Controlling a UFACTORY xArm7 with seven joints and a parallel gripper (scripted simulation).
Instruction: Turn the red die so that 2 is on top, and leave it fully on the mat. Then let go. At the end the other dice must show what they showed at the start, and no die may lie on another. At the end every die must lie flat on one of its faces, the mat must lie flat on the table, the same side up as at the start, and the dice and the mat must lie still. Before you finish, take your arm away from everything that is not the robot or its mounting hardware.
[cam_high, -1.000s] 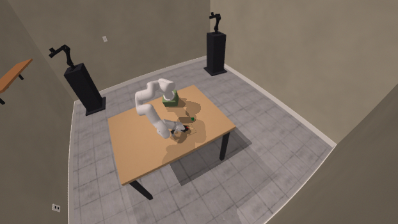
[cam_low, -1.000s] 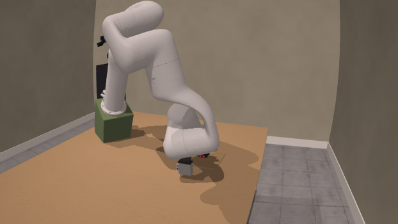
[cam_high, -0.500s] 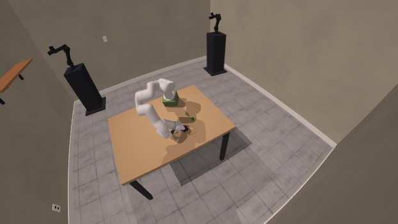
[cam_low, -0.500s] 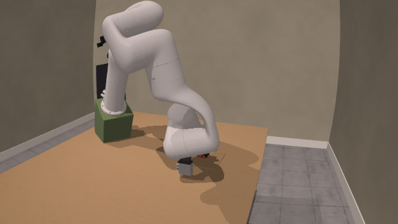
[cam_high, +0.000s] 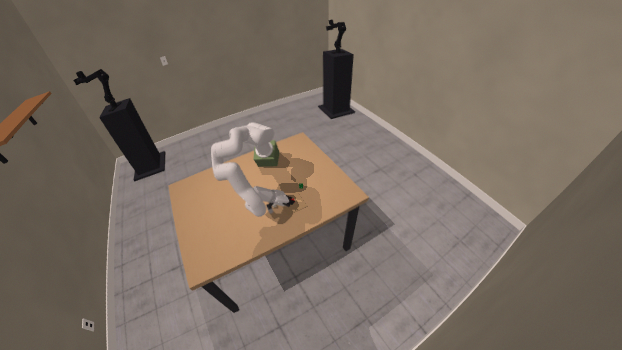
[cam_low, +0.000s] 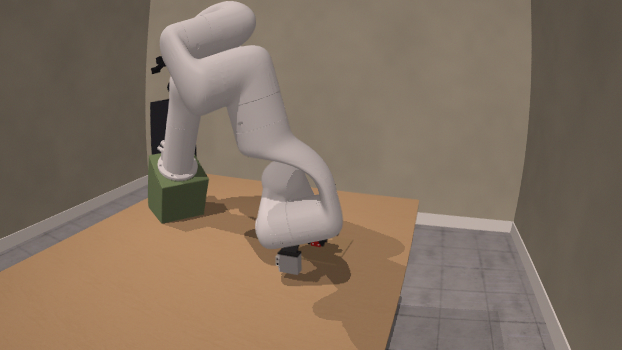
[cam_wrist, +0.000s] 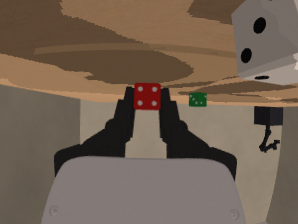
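Now: the tan mat 4 cm below my hand and 1 cm to the left of it. From my hand the other things lie so: green die: 12 cm to the left, 10 cm behind, 2 cm below; white die: 10 cm to the right, 3 cm behind, 2 cm below; red die: 2 cm below, 1 cm to the left.
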